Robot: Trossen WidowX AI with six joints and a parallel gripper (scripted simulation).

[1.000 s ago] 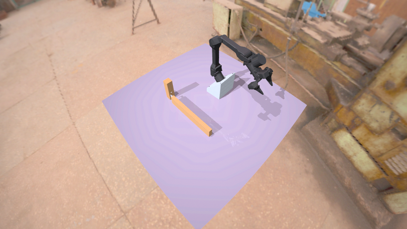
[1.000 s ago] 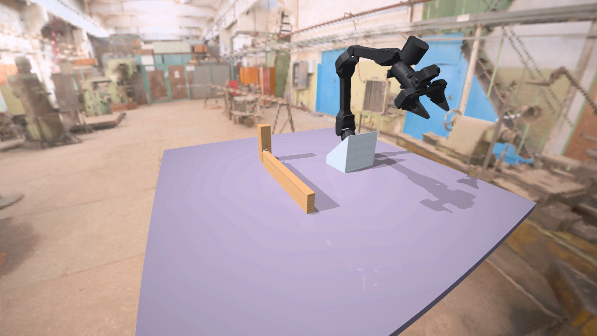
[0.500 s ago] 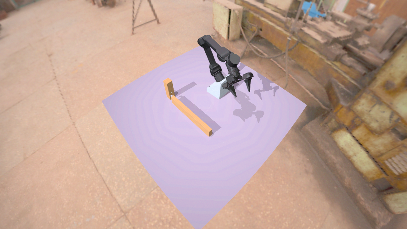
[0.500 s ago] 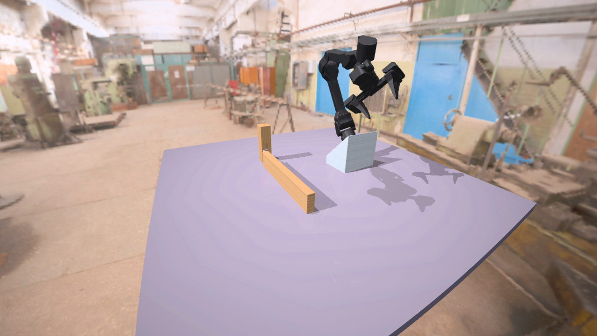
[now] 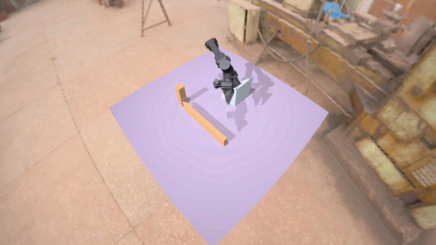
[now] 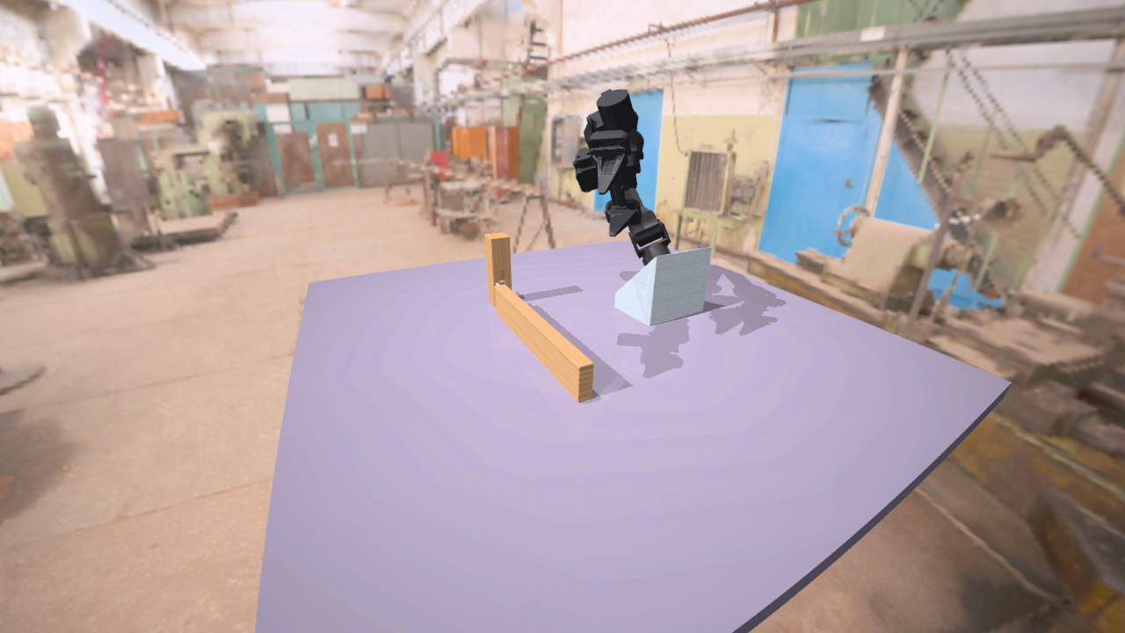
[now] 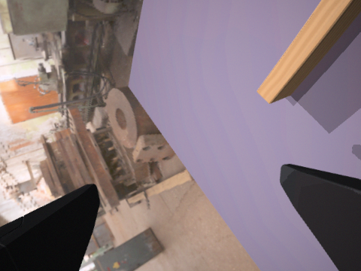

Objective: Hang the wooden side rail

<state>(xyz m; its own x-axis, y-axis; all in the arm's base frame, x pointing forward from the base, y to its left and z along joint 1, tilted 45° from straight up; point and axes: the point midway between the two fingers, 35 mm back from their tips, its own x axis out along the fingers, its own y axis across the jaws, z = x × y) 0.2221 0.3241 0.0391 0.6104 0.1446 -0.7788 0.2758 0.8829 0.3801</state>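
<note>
The wooden headboard post is 40 cm to the right of my gripper tip, 21 cm below it and 10 cm ahead of it.
</note>
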